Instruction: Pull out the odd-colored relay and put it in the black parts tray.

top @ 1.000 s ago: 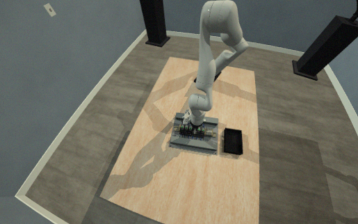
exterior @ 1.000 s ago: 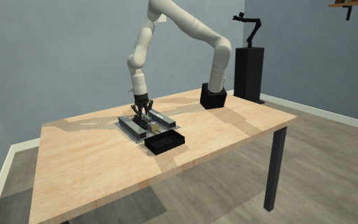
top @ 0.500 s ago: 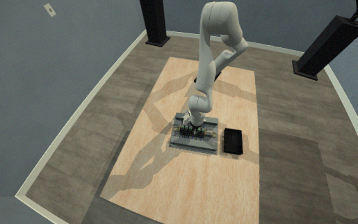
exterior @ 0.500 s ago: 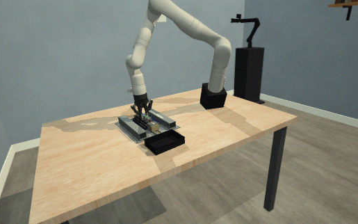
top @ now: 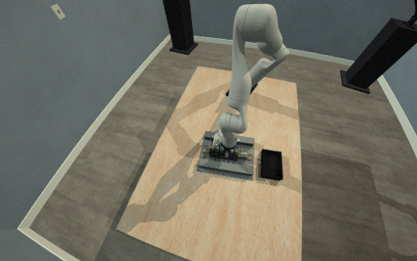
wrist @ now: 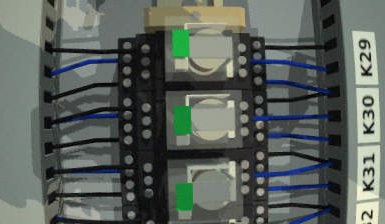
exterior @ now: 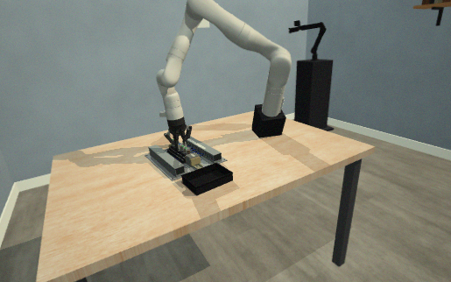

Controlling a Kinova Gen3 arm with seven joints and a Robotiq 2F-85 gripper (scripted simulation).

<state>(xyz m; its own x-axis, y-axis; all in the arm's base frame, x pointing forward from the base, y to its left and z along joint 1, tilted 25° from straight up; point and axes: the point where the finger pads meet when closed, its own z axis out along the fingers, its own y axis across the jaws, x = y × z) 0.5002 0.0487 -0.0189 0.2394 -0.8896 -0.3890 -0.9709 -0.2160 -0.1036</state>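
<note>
Now: the grey relay panel 1 cm to the left of my hand and 4 cm below it. Also, from my hand: black parts tray (4 cm behind, 26 cm to the left, 4 cm below).
</note>
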